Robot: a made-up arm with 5 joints.
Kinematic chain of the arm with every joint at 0, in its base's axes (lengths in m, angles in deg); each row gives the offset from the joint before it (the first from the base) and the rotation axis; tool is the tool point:
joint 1: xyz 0 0 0.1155 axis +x
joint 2: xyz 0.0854 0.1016 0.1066 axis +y
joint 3: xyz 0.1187 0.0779 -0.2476 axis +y
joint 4: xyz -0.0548 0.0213 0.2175 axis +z
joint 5: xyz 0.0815 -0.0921 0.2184 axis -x
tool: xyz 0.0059 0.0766 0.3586
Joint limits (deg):
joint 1: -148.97..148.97
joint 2: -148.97..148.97
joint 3: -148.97..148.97
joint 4: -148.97..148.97
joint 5: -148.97..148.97
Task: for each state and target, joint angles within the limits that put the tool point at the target. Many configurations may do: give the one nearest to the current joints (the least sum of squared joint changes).
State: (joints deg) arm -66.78 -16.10 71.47 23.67 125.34
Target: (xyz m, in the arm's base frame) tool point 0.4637 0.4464 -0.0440
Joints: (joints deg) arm -40.01 -29.81 78.07 21.86 107.31
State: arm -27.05 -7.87 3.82 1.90 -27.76
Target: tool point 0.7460 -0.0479 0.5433
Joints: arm 2.00 -3.45 41.93 7.17 -36.97
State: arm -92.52 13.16 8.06 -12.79 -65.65
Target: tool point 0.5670 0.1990 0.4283
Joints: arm -65.45 15.06 27.78 -5.57 -68.03
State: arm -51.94 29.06 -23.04 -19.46 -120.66
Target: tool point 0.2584 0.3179 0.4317
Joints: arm -77.19 30.06 -5.67 -10.74 -79.14
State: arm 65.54 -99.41 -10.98 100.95 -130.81
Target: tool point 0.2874 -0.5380 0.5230
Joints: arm 79.79 -78.24 15.56 92.45 -131.72
